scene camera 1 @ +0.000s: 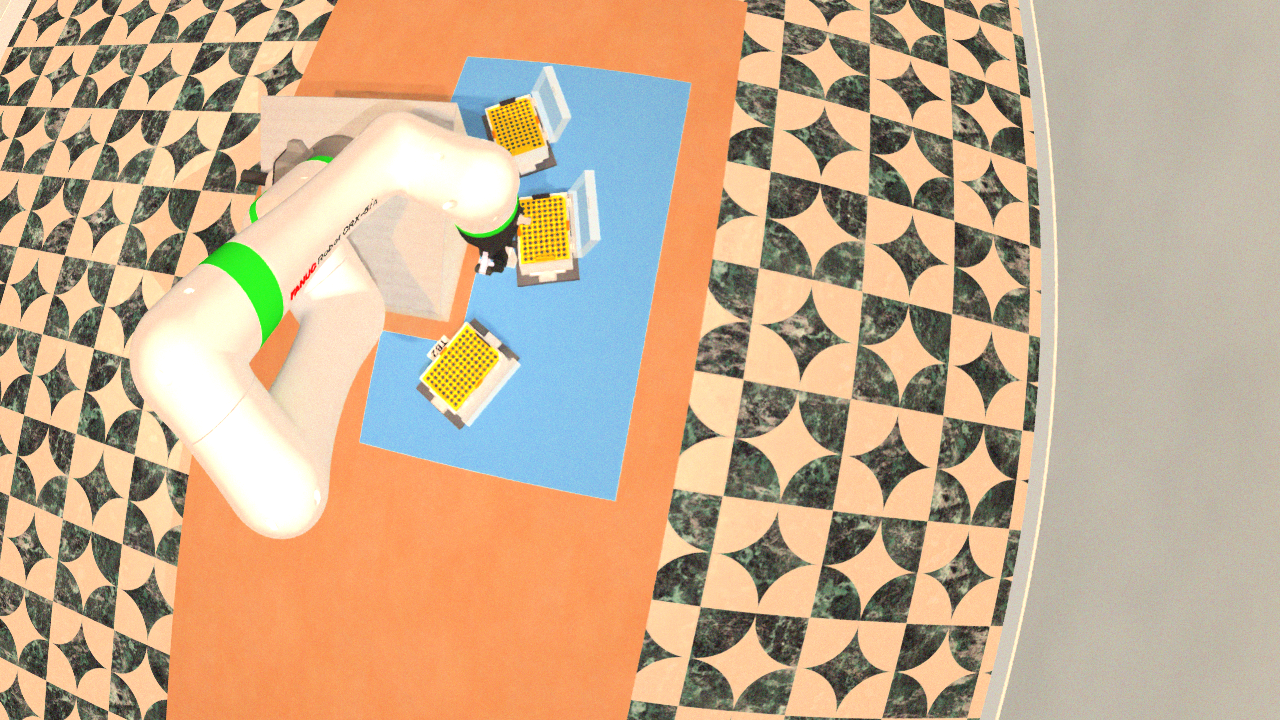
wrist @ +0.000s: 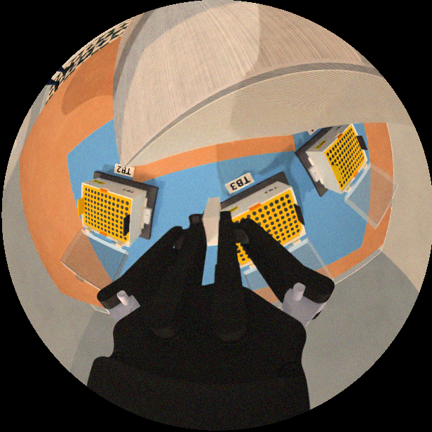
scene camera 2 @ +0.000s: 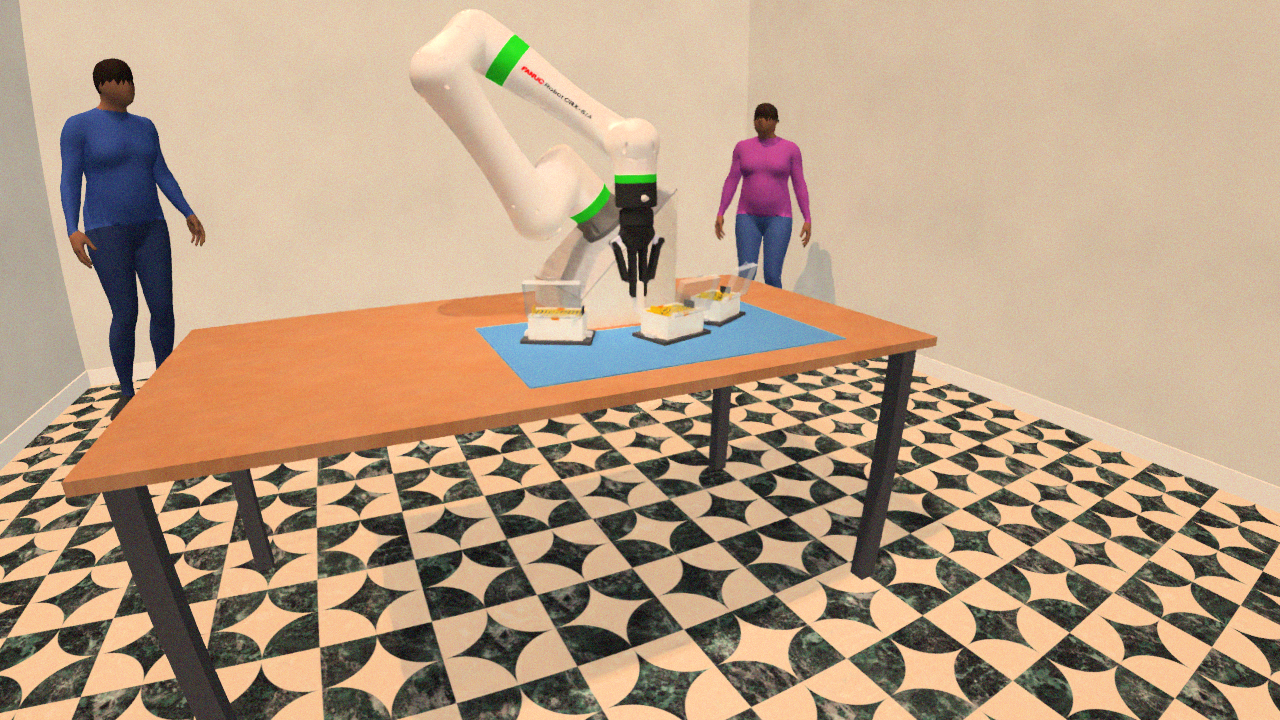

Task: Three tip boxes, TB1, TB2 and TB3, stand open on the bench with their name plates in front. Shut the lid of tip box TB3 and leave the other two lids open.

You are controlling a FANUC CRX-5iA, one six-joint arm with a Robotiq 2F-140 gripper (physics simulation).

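Places are measured from the arm's base along level axes (x down, y right, z back), in centimetres.
Pixels of known places: gripper, between the fingertips: (scene camera 1: 507, 261) (scene camera 2: 638, 311); arm's base, origin of its link: (scene camera 2: 607, 221).
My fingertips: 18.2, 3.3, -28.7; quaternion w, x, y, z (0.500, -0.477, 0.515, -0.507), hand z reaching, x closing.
Observation:
Ahead of a thing's pixels: the offset from my fingertips to its top centre, as dx, dy, dz. "*": to the spot under its first point. Level surfaces: height alone.
TB3 (scene camera 1: 544, 229) (scene camera 2: 671, 324) (wrist: 275, 220), a white box with yellow tips, stands in the middle. Its clear lid @[* -3.8, -9.5, -10.5] (scene camera 1: 584, 213) (wrist: 312, 262) is open on the side away from its name plate (wrist: 239, 184). TB2 (scene camera 1: 460, 365) (scene camera 2: 556, 325) (wrist: 105, 212) has its lid (wrist: 95, 260) open. TB1 (scene camera 1: 516, 127) (scene camera 2: 718, 307) (wrist: 345, 157) has its lid @[* -5.1, -28.7, +0.3] (scene camera 1: 553, 102) (wrist: 372, 192) open; its plate is mostly hidden. My gripper (scene camera 1: 511, 257) (scene camera 2: 638, 293) (wrist: 214, 207) is shut and empty, pointing down near TB3's end facing TB2. Its fingers hide part of TB3 and its lid in the wrist view.
The boxes stand on a blue mat @[dx +5.2] (scene camera 1: 572, 385) (scene camera 2: 572, 367) (wrist: 180, 195) on the orange bench @[dx +5.5] (scene camera 1: 402, 582) (scene camera 2: 313, 385). The arm's pale pedestal (scene camera 1: 420, 268) (wrist: 190, 90) stands behind them. A person in blue (scene camera 2: 116, 179) and one in magenta (scene camera 2: 766, 179) stand beyond the bench.

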